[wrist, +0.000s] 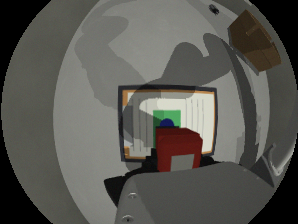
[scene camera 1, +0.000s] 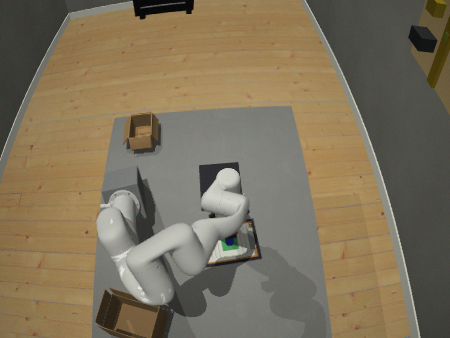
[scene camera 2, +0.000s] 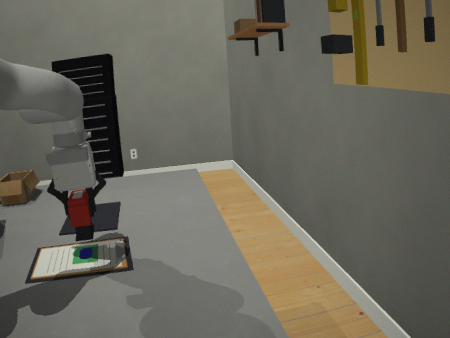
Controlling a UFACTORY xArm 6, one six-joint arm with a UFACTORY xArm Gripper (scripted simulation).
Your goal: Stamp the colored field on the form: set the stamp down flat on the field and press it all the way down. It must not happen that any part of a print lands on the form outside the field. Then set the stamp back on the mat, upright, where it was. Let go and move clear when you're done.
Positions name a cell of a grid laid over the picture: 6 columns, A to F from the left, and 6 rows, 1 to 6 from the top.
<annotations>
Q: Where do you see a dark mat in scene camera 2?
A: At B4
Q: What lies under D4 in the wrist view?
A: A red stamp.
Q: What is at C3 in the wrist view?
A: A clipboard form.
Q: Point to a clipboard form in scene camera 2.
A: At A5
</annotations>
